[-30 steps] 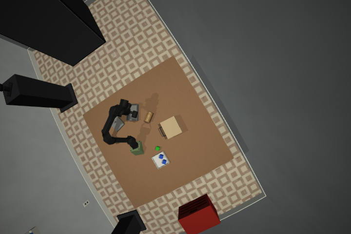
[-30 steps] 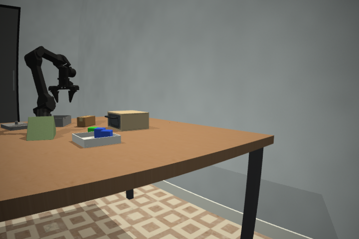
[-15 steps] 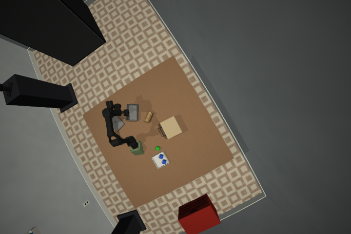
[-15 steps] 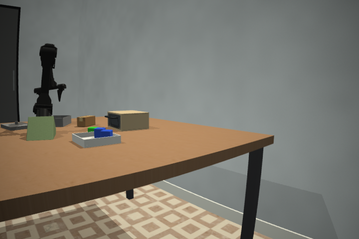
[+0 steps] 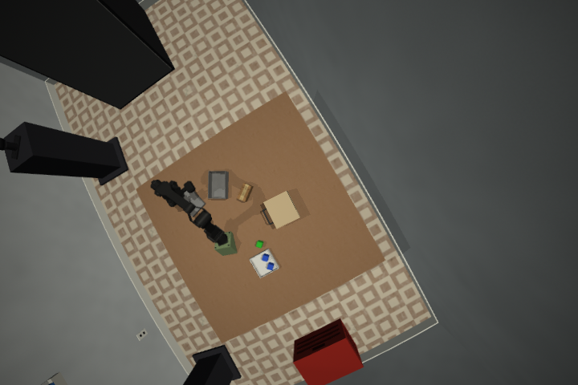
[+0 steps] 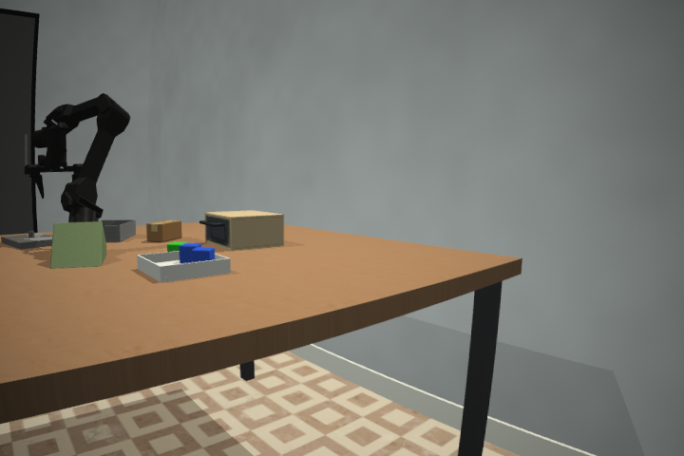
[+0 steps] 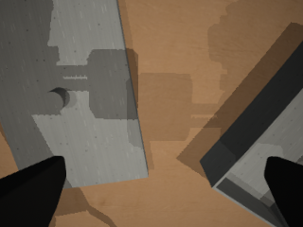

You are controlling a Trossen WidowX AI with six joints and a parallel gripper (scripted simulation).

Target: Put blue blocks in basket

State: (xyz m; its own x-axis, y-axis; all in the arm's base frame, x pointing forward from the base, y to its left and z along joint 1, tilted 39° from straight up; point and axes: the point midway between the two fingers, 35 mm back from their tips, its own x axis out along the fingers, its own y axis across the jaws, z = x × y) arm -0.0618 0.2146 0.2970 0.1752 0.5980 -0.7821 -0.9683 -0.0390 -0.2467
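Now: hand 80 mm past the grey lidded box, 10 mm to the left of it and 150 mm above it. Also, from my hand: brown box: 310 mm ahead, 130 mm to the right, 130 mm below; then white basket: 220 mm ahead, 600 mm to the right, 160 mm below; then tan drawer unit: 490 mm ahead, 330 mm to the right, 130 mm below.
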